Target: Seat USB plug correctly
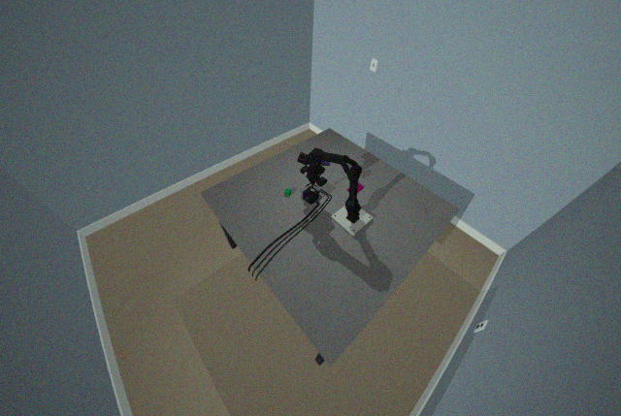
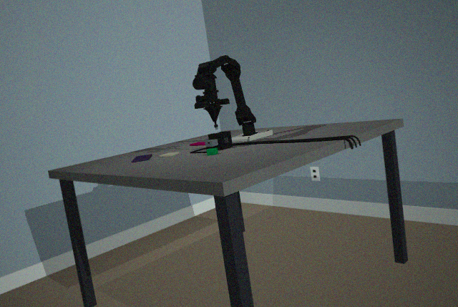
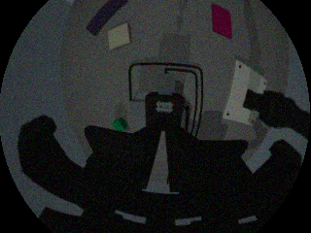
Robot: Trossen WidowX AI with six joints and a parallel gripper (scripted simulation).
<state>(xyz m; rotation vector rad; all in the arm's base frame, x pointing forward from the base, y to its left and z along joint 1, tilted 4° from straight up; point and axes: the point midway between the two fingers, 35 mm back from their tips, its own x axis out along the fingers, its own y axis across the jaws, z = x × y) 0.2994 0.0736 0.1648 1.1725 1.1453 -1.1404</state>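
My gripper tip is now 2 cm above the USB plug. The rest, counted from my gripper tip: green block 14 cm ahead, 12 cm below, 10 cm to the left.
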